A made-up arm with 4 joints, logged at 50 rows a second.
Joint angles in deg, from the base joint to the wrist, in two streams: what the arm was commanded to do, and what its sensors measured. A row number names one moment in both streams.
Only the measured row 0 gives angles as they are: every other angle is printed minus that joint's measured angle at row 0.
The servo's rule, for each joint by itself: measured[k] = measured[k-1] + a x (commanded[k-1-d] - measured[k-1]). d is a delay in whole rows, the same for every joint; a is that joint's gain. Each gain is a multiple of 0.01, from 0.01 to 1. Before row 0 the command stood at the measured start. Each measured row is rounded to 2 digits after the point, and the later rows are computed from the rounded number. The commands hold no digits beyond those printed.
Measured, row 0:
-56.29, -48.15, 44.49, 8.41
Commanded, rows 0 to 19:
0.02, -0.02, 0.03, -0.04
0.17, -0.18, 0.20, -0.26
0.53, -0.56, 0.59, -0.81
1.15, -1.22, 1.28, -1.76
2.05, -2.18, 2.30, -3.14
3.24, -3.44, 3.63, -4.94
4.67, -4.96, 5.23, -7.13
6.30, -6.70, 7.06, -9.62
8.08, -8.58, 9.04, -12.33
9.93, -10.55, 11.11, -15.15
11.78, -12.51, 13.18, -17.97
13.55, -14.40, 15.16, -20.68
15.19, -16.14, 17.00, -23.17
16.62, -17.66, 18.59, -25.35
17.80, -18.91, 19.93, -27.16
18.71, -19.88, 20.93, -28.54
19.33, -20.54, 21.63, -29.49
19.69, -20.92, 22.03, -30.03
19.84, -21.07, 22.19, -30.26
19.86, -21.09, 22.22, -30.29
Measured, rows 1 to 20:
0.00, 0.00, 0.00, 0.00
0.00, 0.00, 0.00, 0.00
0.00, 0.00, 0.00, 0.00
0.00, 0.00, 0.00, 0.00
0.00, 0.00, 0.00, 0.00
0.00, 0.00, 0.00, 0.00
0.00, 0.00, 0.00, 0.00
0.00, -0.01, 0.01, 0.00
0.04, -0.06, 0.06, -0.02
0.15, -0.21, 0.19, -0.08
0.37, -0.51, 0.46, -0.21
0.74, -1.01, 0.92, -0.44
1.29, -1.74, 1.60, -0.80
2.03, -2.71, 2.51, -1.31
2.97, -3.91, 3.65, -1.97
4.09, -5.31, 5.00, -2.80
5.37, -6.88, 6.53, -3.79
6.78, -8.57, 8.19, -4.92
8.27, -10.32, 9.93, -6.18
9.79, -12.07, 11.70, -7.54
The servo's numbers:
d 7
a 0.22 0.30 0.25 0.08

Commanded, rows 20 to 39:
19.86, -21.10, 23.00, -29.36
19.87, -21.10, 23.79, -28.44
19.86, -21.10, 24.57, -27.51
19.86, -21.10, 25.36, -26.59
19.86, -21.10, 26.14, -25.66
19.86, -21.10, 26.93, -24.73
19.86, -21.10, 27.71, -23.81
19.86, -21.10, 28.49, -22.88
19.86, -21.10, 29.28, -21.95
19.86, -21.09, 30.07, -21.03
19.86, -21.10, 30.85, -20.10
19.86, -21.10, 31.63, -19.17
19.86, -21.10, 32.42, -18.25
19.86, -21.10, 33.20, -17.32
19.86, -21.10, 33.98, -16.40
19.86, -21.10, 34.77, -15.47
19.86, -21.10, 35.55, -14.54
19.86, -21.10, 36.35, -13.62
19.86, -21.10, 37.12, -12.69
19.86, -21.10, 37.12, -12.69
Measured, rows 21 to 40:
11.29, -13.75, 13.42, -8.96
12.72, -15.30, 15.05, -10.42
14.04, -16.67, 16.52, -11.87
15.20, -17.83, 17.80, -13.28
16.19, -18.76, 18.86, -14.62
16.99, -19.45, 19.69, -15.87
17.62, -19.94, 20.32, -17.02
18.11, -20.29, 20.99, -18.01
18.50, -20.53, 21.69, -18.84
18.80, -20.70, 22.41, -19.53
19.03, -20.82, 23.15, -20.09
19.21, -20.90, 23.90, -20.54
19.35, -20.96, 24.66, -20.88
19.46, -21.00, 25.42, -21.11
19.55, -21.03, 26.19, -21.25
19.62, -21.05, 26.96, -21.31
19.67, -21.06, 27.74, -21.29
19.71, -21.07, 28.52, -21.19
19.74, -21.08, 29.30, -21.03
19.77, -21.09, 30.08, -20.81

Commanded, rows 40 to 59:
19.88, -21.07, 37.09, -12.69
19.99, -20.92, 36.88, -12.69
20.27, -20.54, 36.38, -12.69
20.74, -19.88, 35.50, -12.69
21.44, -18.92, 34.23, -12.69
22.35, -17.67, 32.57, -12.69
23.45, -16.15, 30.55, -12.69
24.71, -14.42, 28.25, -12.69
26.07, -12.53, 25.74, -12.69
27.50, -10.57, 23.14, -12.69
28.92, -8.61, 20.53, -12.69
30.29, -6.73, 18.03, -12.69
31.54, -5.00, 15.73, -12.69
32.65, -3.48, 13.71, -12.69
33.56, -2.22, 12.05, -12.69
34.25, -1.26, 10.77, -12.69
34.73, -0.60, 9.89, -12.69
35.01, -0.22, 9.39, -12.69
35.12, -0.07, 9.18, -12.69
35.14, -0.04, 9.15, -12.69
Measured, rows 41 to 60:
19.79, -21.09, 30.86, -20.53
19.81, -21.09, 31.64, -20.20
19.82, -21.09, 32.42, -19.82
19.83, -21.09, 33.20, -19.40
19.84, -21.09, 33.99, -18.94
19.84, -21.09, 34.77, -18.44
19.84, -21.09, 35.36, -17.98
19.85, -21.08, 35.79, -17.56
19.88, -21.03, 36.06, -17.17
19.97, -20.88, 36.14, -16.81
20.14, -20.58, 35.98, -16.48
20.43, -20.08, 35.54, -16.18
20.85, -19.36, 34.80, -15.90
21.42, -18.40, 33.74, -15.64
22.14, -17.21, 32.37, -15.40
23.00, -15.81, 30.71, -15.18
23.99, -14.24, 28.82, -14.98
25.07, -12.55, 26.75, -14.80
26.22, -10.80, 24.57, -14.63
27.39, -9.06, 22.36, -14.47

